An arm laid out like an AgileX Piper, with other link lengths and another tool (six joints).
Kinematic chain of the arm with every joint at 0, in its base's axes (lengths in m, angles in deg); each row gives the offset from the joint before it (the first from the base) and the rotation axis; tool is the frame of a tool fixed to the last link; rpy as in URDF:
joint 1: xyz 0 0 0.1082 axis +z
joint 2: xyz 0 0 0 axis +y
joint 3: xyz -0.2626 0 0.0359 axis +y
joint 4: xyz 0.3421 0 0.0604 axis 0.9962 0 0.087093
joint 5: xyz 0 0 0 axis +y
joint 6: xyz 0.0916 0 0.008 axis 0.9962 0 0.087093
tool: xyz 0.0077 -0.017 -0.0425 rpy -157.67 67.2 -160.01
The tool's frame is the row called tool.
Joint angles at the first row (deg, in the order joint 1, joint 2, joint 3, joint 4, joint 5, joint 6):
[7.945 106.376 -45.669 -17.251 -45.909 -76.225]
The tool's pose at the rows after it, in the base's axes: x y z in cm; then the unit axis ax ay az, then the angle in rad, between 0 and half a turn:
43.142, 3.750, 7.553, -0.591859, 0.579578, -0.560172, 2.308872
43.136, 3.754, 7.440, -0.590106, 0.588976, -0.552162, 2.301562
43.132, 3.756, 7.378, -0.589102, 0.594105, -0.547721, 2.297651
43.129, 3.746, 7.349, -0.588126, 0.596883, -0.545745, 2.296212
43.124, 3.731, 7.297, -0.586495, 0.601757, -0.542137, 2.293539
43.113, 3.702, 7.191, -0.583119, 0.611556, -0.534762, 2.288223
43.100, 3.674, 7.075, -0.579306, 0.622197, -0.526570, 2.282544
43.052, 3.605, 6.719, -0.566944, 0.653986, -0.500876, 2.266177
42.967, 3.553, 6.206, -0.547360, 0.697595, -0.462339, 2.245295
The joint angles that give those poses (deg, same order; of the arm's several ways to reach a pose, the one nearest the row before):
[7.945 106.375 -45.668 -17.252 -45.908 -74.466]
[7.945 106.376 -45.669 -17.539 -45.908 -72.910]
[7.944 106.376 -45.669 -17.696 -45.909 -72.058]
[7.945 106.376 -45.669 -17.681 -45.909 -71.689]
[7.945 106.376 -45.669 -17.681 -45.909 -71.015]
[7.944 106.377 -45.669 -17.682 -45.909 -69.652]
[7.945 106.377 -45.669 -17.681 -45.909 -68.162]
[7.945 106.375 -45.668 -17.681 -45.908 -63.623]
[7.945 106.378 -45.670 -17.681 -45.909 -57.153]

